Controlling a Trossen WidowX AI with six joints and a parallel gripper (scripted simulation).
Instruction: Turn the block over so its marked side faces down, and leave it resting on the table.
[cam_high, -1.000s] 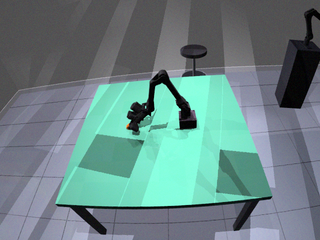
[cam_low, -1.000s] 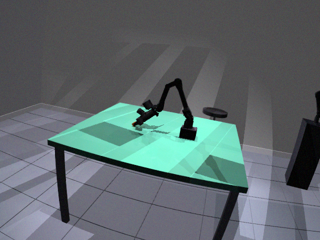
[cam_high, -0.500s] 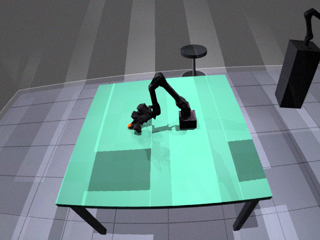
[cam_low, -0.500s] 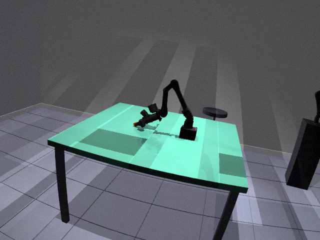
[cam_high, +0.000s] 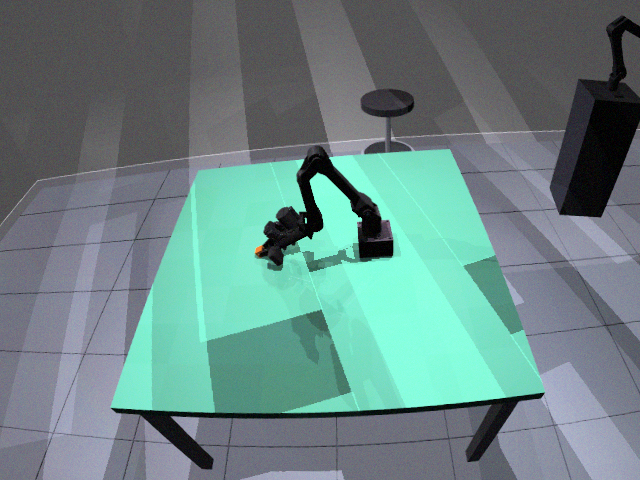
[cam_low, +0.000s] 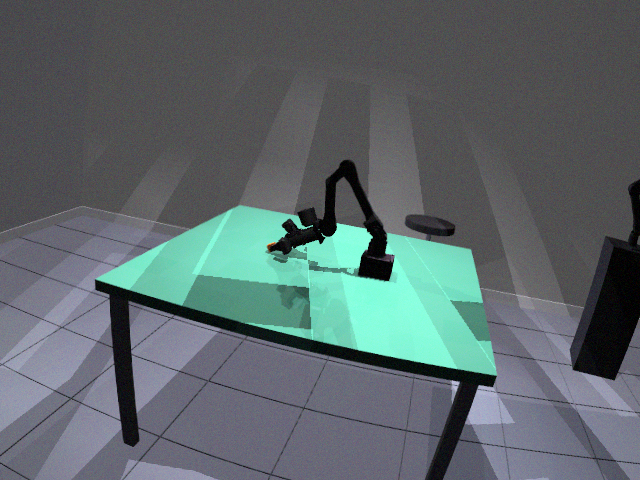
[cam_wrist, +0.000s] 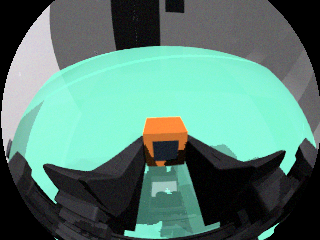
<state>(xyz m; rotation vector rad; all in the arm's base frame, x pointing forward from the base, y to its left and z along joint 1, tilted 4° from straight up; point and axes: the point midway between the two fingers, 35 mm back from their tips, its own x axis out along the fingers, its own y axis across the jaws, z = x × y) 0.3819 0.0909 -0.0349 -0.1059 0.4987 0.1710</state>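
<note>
The orange block is 10 mm behind my gripper tip.
</note>
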